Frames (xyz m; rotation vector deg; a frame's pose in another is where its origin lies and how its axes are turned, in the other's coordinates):
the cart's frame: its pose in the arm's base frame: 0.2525 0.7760 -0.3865 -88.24 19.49 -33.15
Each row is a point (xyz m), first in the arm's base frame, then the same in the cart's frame.
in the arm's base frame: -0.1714 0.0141 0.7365
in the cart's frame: 0.2359 -1.1197 -0.8438
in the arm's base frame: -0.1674 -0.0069 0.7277
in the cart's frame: 0.2494 -1.1091 -0.8593
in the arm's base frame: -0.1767 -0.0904 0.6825
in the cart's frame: 0.2808 -1.0604 -0.9351
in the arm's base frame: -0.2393 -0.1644 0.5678
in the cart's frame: 0.2528 -0.9508 -1.0339
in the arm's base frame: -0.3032 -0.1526 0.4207
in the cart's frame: 0.1719 -0.8149 -1.0626
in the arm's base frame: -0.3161 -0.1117 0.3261
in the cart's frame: 0.1247 -0.7257 -1.0377
